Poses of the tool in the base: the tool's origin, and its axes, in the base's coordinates. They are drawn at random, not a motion.
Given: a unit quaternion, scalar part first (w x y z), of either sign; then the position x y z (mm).
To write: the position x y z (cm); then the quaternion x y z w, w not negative. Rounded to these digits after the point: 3 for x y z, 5 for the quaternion.
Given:
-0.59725 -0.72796 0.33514 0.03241 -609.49 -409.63 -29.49
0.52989 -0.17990 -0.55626 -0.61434 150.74 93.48 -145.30
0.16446 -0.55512 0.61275 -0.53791 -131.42 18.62 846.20
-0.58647 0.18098 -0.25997 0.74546 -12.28 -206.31 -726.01
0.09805 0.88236 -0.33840 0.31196 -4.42 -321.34 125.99
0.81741 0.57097 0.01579 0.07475 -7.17 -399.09 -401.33
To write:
-60.949 -40.963 -2.949 0.72796 -0.33514 -0.03241 0.59725
15.074 9.348 -14.530 -0.17990 -0.55626 -0.61434 0.52989
-13.142 1.862 84.620 -0.55512 0.61275 -0.53791 0.16446
-1.228 -20.631 -72.601 -0.18098 0.25997 -0.74546 0.58647
-0.442 -32.134 12.599 0.88236 -0.33840 0.31196 0.09805
-0.717 -39.909 -40.133 0.57097 0.01579 0.07475 0.81741

